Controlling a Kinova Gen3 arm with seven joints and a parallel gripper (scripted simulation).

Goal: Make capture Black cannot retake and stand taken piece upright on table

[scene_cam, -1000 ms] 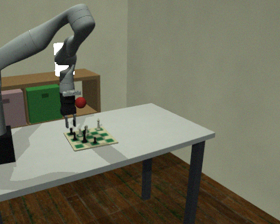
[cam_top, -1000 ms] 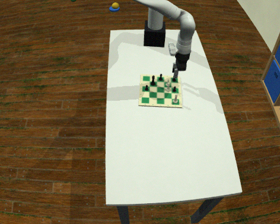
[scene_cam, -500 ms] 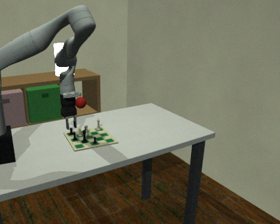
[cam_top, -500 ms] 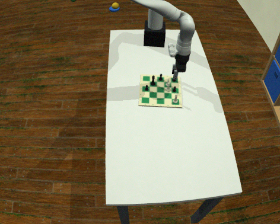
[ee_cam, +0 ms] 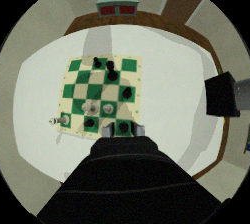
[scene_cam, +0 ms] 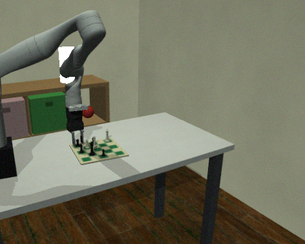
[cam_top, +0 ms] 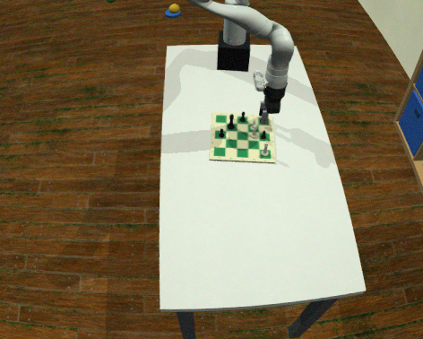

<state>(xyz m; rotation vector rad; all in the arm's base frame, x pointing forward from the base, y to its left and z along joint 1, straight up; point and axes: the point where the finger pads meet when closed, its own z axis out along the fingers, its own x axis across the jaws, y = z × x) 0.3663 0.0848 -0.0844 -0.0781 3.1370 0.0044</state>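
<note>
Right now the tall black piece is 30 mm ahead of my hand and 120 mm to the right of it. From my hand the other things lie so: tall white piece: 150 mm ahead, 10 mm to the right; green-and-cream chessboard: 70 mm ahead, 80 mm to the right, 30 mm below.
</note>
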